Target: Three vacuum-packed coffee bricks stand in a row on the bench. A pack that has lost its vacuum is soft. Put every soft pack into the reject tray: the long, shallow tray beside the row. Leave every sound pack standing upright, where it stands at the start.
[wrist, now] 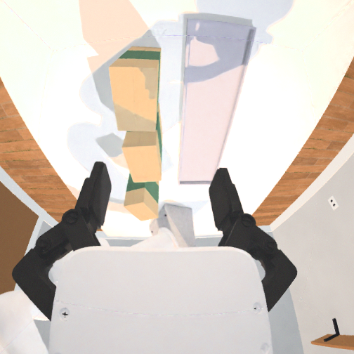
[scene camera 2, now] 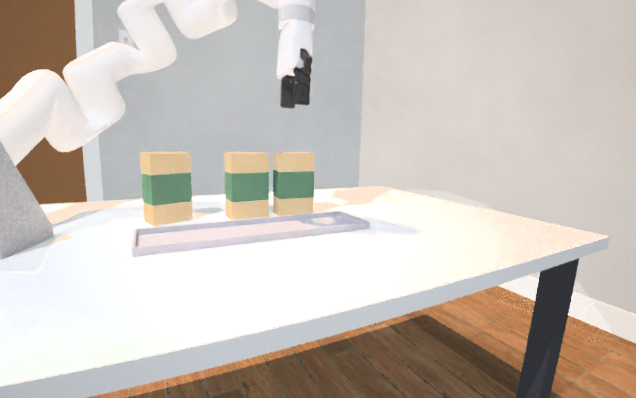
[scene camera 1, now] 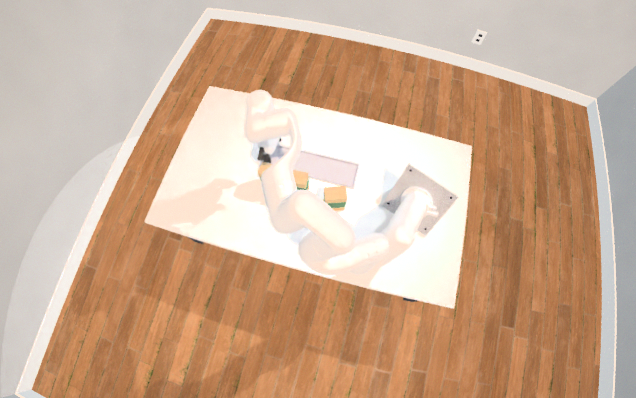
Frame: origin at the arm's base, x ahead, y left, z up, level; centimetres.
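Where they show: gripper, fingertip midpoint: (scene camera 2: 294, 106) (scene camera 1: 272, 150); arm's base at its link origin: (scene camera 1: 417, 201).
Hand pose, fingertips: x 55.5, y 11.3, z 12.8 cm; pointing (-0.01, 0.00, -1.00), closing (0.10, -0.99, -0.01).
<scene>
Things, the pixels of their top centre, and the offset from my fingertips. Level surfaces: height alone.
- middle pack at its top centre: (scene camera 2: 246, 152) (scene camera 1: 296, 176) dx -9.8, dy +1.6, dz -10.0 cm
- far pack at its top centre: (scene camera 2: 293, 152) (scene camera 1: 269, 169) dx +0.8, dy +3.6, dz -10.0 cm
- long shallow reject tray at its top centre: (scene camera 2: 258, 225) (scene camera 1: 309, 163) dx -8.7, dy -11.1, dz -22.6 cm
- white bench at its surface level: dz -24.0 cm
Three tan coffee packs with green bands stand upright in a row. The pack nearest the arm's base (scene camera 1: 335, 194) (scene camera 2: 167, 188) (wrist: 141, 204) stands apart from the others. The middle pack (scene camera 1: 301, 179) (scene camera 2: 247, 186) (wrist: 143, 156) and the far pack (scene camera 1: 262, 172) (scene camera 2: 294, 184) (wrist: 135, 95) are close together; the arm partly hides both in scene camera 1. The long shallow reject tray (scene camera 1: 335, 171) (scene camera 2: 200, 244) (wrist: 207, 120) lies beside the row and holds no pack. My gripper (scene camera 1: 264, 156) (scene camera 2: 295, 105) (wrist: 161, 175) is open and empty, high above the row's far end. Softness cannot be told by sight.
The white bench (scene camera 1: 185, 155) (scene camera 2: 350, 280) carries the row and tray. The arm's grey base plate (scene camera 1: 442, 197) (scene camera 2: 20, 220) is beyond the near pack. The arm's links (scene camera 1: 320, 220) (scene camera 2: 95, 90) arch over the bench.
</scene>
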